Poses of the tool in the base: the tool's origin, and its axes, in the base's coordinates. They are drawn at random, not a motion.
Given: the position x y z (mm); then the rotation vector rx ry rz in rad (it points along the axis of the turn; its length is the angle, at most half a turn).
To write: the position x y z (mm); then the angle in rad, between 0 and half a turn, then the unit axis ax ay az. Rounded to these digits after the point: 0 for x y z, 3 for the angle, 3 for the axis.
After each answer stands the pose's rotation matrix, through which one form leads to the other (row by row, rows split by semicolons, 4 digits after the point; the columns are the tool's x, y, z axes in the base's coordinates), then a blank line. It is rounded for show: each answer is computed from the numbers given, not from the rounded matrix.
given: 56 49 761 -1.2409 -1.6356 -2.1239
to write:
56 49 761 2.954 -0.420 -0.554 -0.719
-0.6326 0.5952 0.4955; 0.3270 -0.3747 0.8676; 0.7020 0.7109 0.0424

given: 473 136 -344 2.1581 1.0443 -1.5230
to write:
473 136 -344 2.840 0.760 0.368 -0.536
0.1736 0.7052 -0.6874; 0.3870 -0.6907 -0.6109; -0.9056 -0.1600 -0.3929

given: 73 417 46 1.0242 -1.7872 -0.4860
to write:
73 417 46 2.116 0.484 -0.844 -0.230
-0.1632 -0.4244 -0.8906; -0.8170 0.5642 -0.1191; 0.5530 0.7082 -0.4389

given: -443 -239 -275 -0.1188 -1.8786 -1.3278
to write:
-443 -239 -275 2.304 -0.052 -0.816 -0.576
-0.6645 0.4987 -0.5566; -0.3583 0.4411 0.8229; 0.6558 0.7462 -0.1144

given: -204 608 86 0.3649 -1.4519 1.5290
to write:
-204 608 86 2.140 0.171 -0.679 0.715
-0.4941 -0.7800 -0.3841; 0.4239 0.1696 -0.8897; 0.7591 -0.6024 0.2468

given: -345 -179 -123 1.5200 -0.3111 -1.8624
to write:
-345 -179 -123 2.424 0.627 -0.128 -0.768
-0.0639 0.3641 -0.9292; -0.6463 -0.7245 -0.2394; -0.7604 0.5852 0.2817

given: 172 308 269 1.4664 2.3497 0.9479
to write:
172 308 269 2.927 0.501 0.803 0.324
-0.4811 0.7261 0.4913; 0.8637 0.2966 0.4074; 0.1501 0.6203 -0.7699

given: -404 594 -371 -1.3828 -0.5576 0.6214
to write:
-404 594 -371 1.615 -0.856 -0.345 0.385
0.7210 -0.0757 -0.6888; 0.6930 0.0800 0.7165; 0.0009 -0.9939 0.1101

